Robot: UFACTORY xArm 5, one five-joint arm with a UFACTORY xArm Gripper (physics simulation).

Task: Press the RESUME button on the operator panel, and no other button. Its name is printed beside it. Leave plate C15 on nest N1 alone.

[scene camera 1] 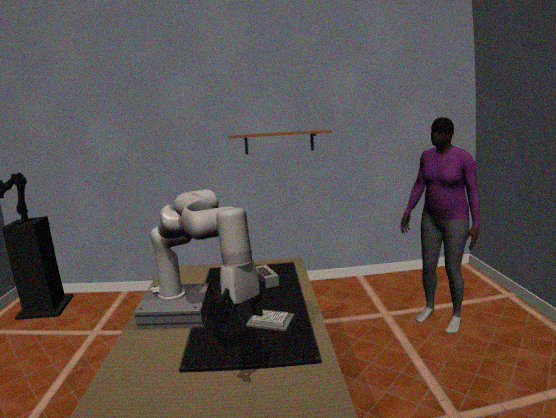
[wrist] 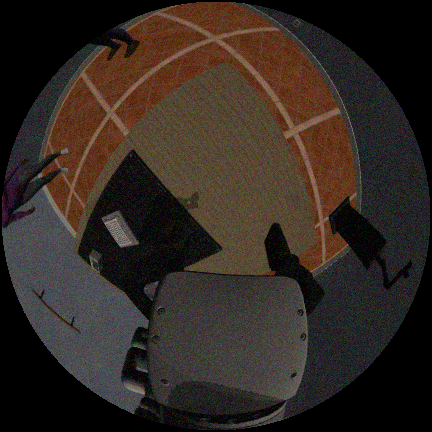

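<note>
The operator panel is a small light box at the back of the black mat, partly behind the gripper body in the scene view. Its buttons and printed names are too small to read. The pale plate C15 lies on its nest on the mat, nearer the camera than the panel. My gripper is open and empty, pointing down over the mat's left part, left of the plate and well apart from the panel in the scene view. Its dark fingers are hard to see; one blends into the mat in the wrist view.
The black mat lies on the tan table. The grey robot base stands left of it. A person in purple stands on the floor at right. A wall shelf and a black pedestal stand apart from the table.
</note>
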